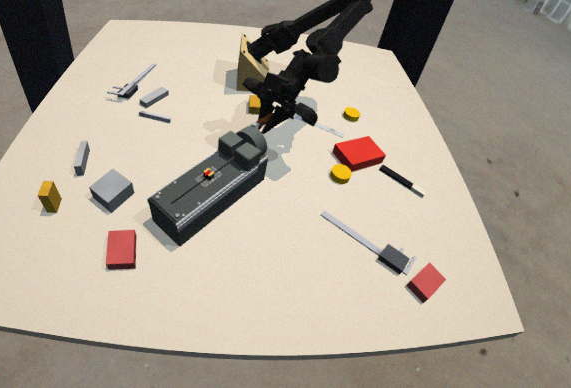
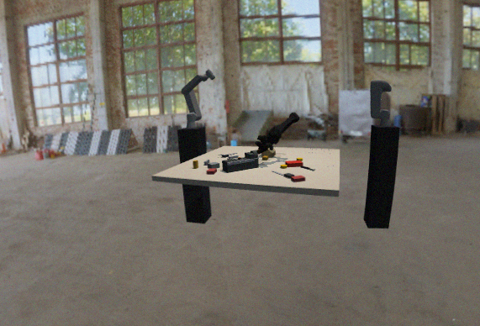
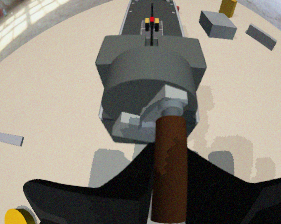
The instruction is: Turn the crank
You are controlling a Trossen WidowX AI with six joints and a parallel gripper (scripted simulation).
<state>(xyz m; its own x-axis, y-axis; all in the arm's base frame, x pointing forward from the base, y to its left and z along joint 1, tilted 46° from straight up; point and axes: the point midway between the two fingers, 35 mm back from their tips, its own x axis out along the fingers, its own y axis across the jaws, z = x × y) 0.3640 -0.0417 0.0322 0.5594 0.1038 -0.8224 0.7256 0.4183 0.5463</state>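
Right now the crank is 1 cm above my gripper tip. Also, from my gripper tip: brown handle 1 cm behind, 1 cm to the left, 3 cm above; then grey bar 14 cm behind, 20 cm to the left, 9 cm below; then red pointer 12 cm ahead, 12 cm to the right, 1 cm below.
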